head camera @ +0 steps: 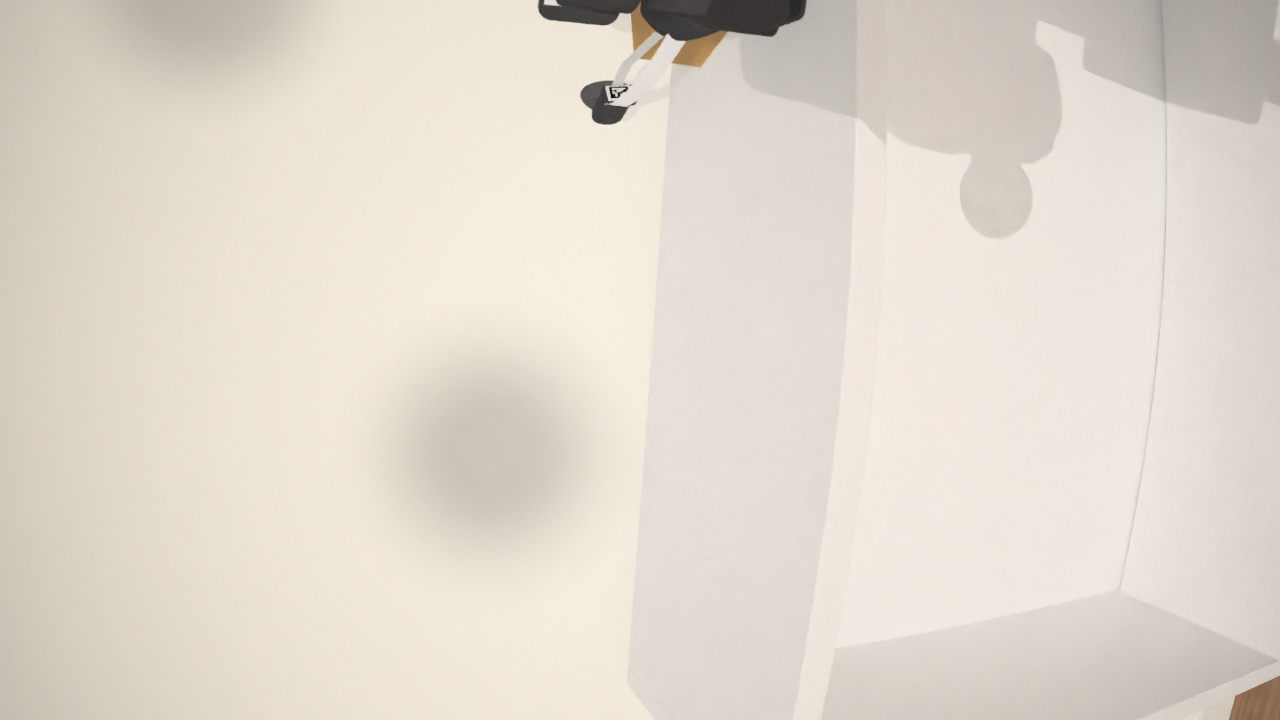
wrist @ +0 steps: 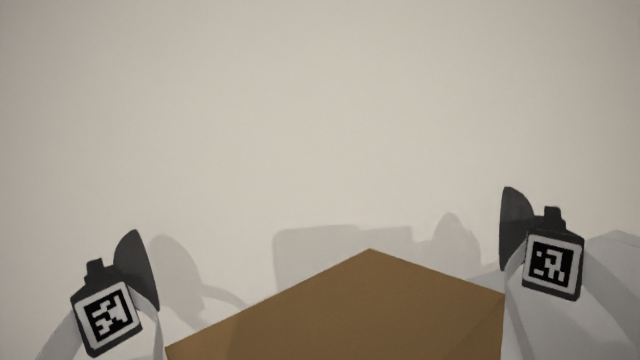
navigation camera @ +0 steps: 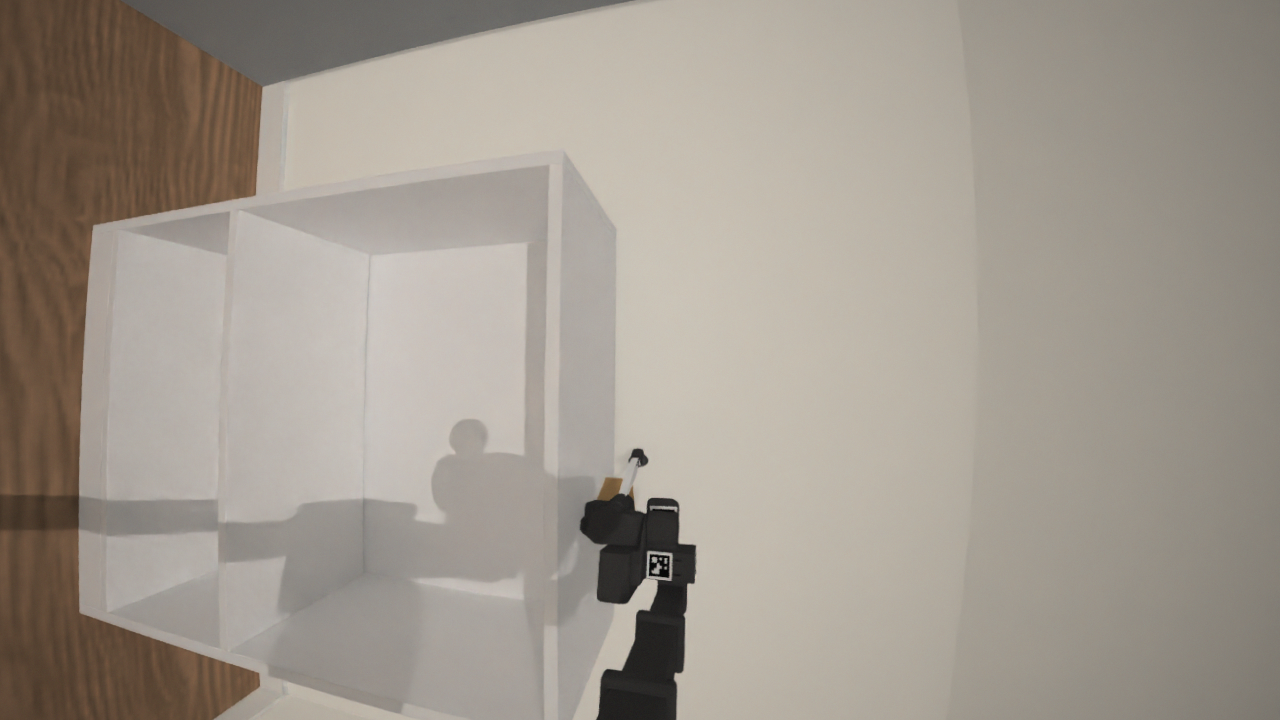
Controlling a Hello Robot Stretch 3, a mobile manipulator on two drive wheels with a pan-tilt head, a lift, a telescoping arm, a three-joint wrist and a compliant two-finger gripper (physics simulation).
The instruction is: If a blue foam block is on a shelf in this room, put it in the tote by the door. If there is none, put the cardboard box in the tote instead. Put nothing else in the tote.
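Places are measured from the robot's base along level axes (x left, y back, z up), in centimetres.
Pixels of known places: gripper, fingertip midpoint: (wrist: 324,239) (navigation camera: 637,504).
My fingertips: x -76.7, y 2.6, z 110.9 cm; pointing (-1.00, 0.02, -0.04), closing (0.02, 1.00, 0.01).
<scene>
For each thing: its top centre in the pictures, then the offset to it from my fingertips. "pt": a spot on its surface instead. Level surfaces: height alone.
- cardboard box at its top centre: (wrist: 342,323) (navigation camera: 630,509) dx +7.0, dy +0.1, dz +0.1 cm
- white shelf unit at a spot on its surface: (head camera: 751,358) pt dx +22.6, dy -21.8, dz -4.9 cm
- Wooden floor at its surface level: dz -110.9 cm
The cardboard box (head camera: 704,51) (navigation camera: 610,488) (wrist: 350,310) is plain brown and sits on the top board of the white shelf unit (head camera: 751,358) (navigation camera: 586,340), by the wall; the arm and wrist partly hide it in the head and navigation views. My gripper (head camera: 605,102) (navigation camera: 638,457) (wrist: 324,239) is open. Its fingers stand wide apart on either side of the box in the wrist view, without visible contact. The near part of the box is cut off by the lower edge of the wrist view. No blue foam block shows in the visible shelf compartments. The tote does not show in these views.
The head and navigation views are turned sideways. The wall (head camera: 313,223) (navigation camera: 787,268) (wrist: 320,100) rises behind the shelf unit. Wooden floor (navigation camera: 53,313) shows beside its lower end. A grey surface (navigation camera: 358,31) adjoins the wall. Shadows of the robot fall across the compartments.
</scene>
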